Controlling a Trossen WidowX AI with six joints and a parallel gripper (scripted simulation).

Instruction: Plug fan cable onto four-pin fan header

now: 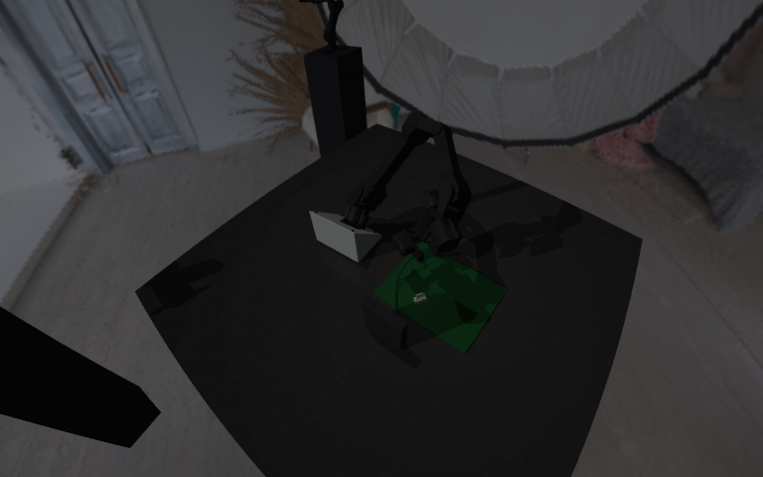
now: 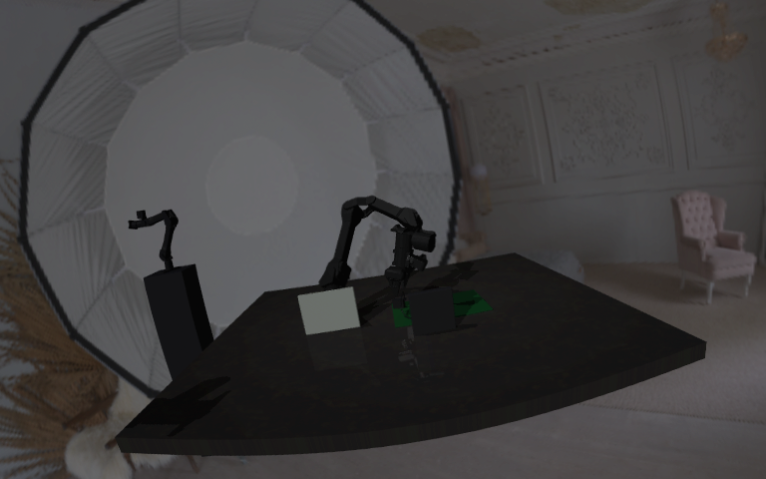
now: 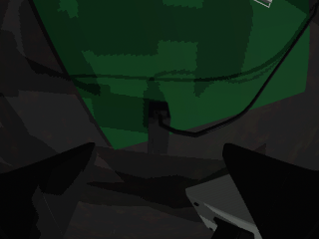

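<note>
Right now the black plug is 10 mm behind my gripper tip, 10 mm to the left of it and 40 mm below it. Also, from my gripper tip: fan box: 40 mm ahead, 260 mm to the right; green board: 110 mm ahead, 70 mm to the right, 80 mm below.
</note>
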